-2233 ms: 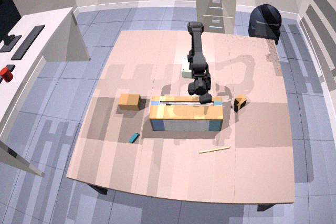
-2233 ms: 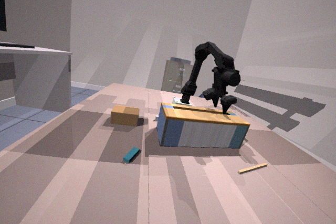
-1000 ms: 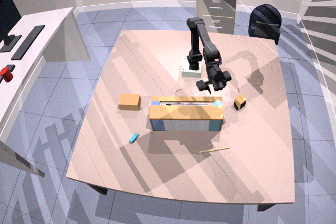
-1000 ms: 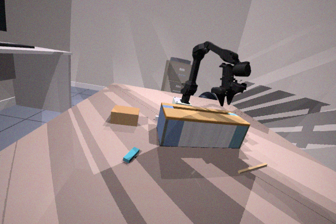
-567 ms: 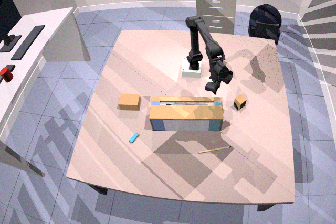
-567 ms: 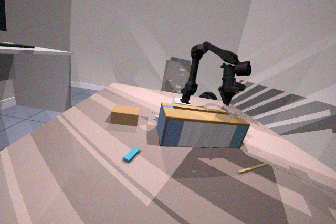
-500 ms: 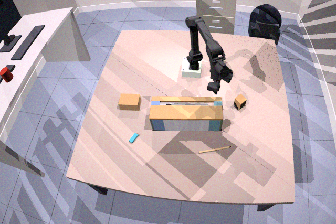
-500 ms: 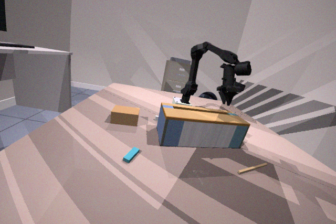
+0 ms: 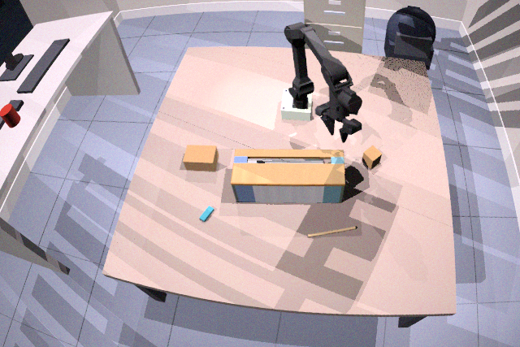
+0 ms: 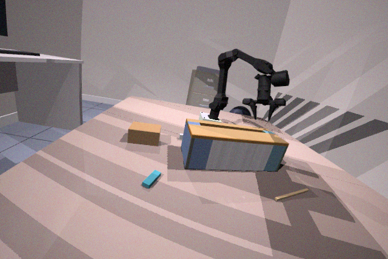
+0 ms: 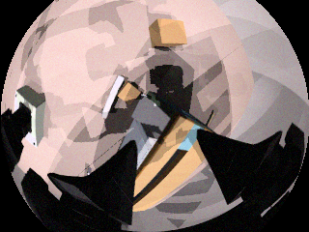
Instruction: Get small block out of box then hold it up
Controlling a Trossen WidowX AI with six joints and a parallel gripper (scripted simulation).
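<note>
My gripper tip is 20 mm past the small brown block and 140 mm above it. The rest, counted from my gripper tip: thin wooden stick (290 mm ahead, 10 mm to the left, 160 mm below).
</note>
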